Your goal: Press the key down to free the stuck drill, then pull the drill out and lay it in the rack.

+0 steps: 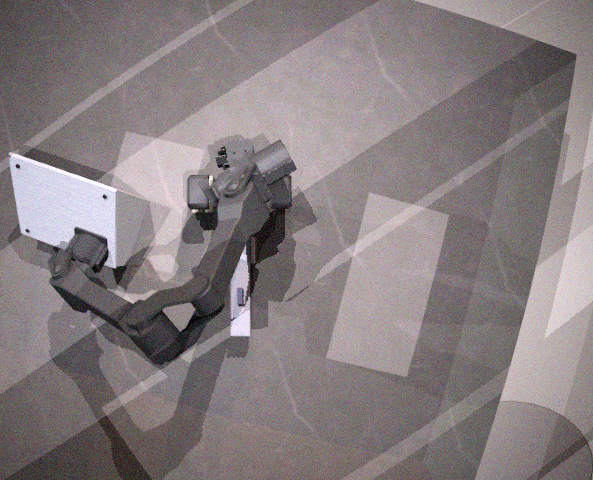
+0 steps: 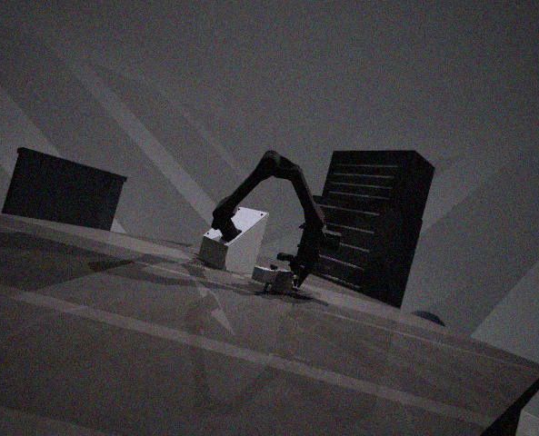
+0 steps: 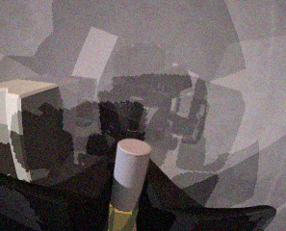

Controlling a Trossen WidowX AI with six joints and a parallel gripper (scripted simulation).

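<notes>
Right now my gripper tip is 1 cm short of the drill, 4 cm to the left of it and 4 cm below it. Round my gripper tip: blue-grey key: 6 cm ahead, 18 cm to the right, 4 cm above; beige rack: 7 cm behind, 2 cm to the right, 1 cm above.
</notes>
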